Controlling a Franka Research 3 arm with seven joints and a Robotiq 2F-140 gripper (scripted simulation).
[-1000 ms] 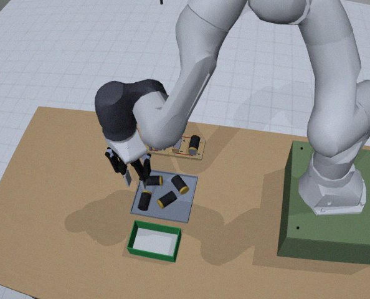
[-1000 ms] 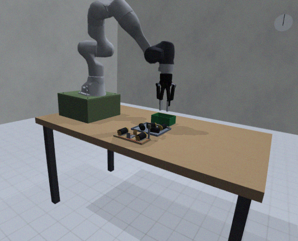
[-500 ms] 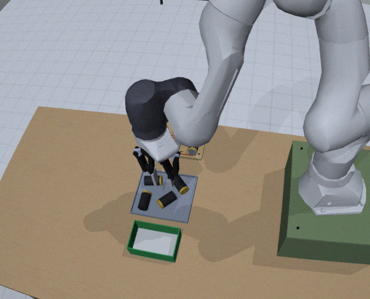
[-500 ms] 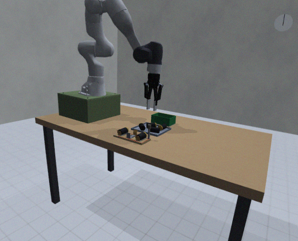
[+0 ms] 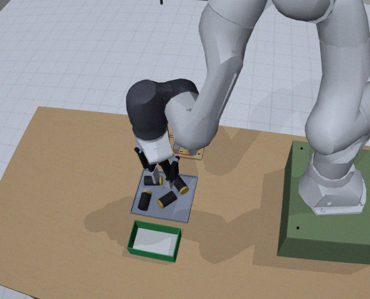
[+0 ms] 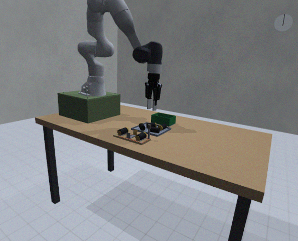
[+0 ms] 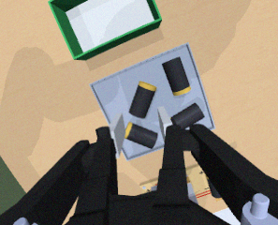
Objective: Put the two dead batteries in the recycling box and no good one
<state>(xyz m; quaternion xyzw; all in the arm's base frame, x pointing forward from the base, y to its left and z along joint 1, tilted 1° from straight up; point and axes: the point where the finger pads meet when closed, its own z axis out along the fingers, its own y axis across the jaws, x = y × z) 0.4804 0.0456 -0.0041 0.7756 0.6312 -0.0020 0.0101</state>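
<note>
Now: the tray 20 mm ahead of my hand, 20 mm to the right of it and 150 mm below it. Also, from my hand: bulb (120 mm ahead, 190 mm to the right, 80 mm below); green recycling box (160 mm to the left, 140 mm below); grey bulb post (120 mm ahead, 190 mm to the right, 120 mm below).
</note>
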